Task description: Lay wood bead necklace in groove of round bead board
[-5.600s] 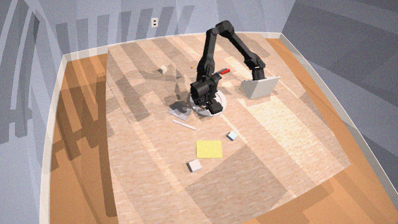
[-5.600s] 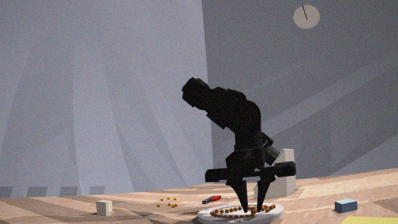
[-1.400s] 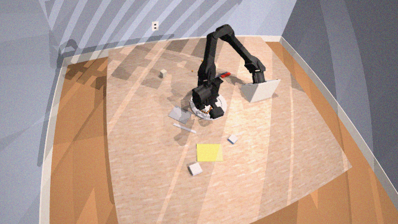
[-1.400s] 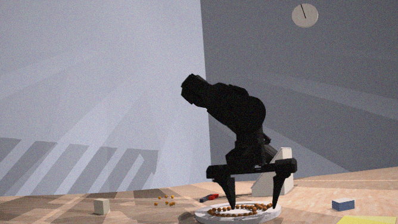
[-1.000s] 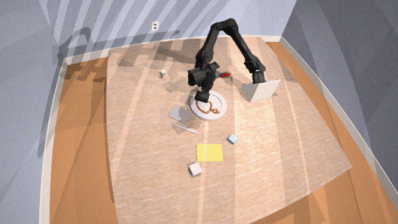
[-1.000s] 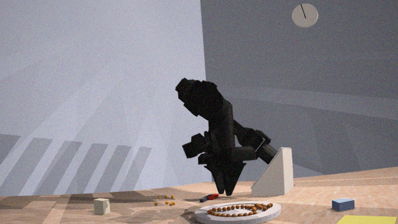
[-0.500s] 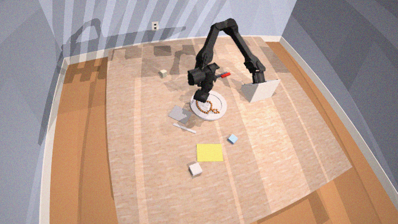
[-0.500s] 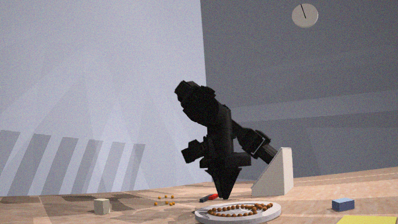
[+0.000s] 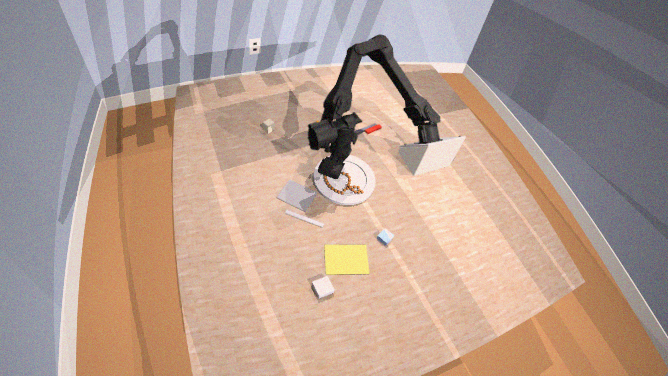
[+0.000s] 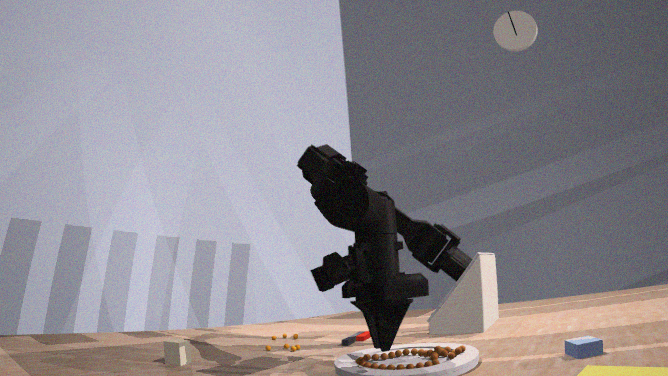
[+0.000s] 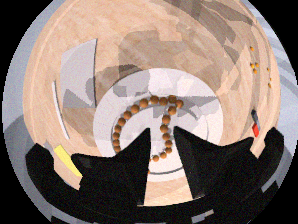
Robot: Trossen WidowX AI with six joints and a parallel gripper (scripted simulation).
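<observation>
My gripper tip is now 140 mm short of the grey sheet, 40 mm to the right of it and 30 mm above it. Also, from my gripper tip: blue block: 260 mm to the left, 70 mm behind, 20 mm below; then stick: 140 mm ahead, 130 mm to the left, 30 mm below; then red-tipped tool: 210 mm behind, 170 mm to the right, 20 mm below.
</observation>
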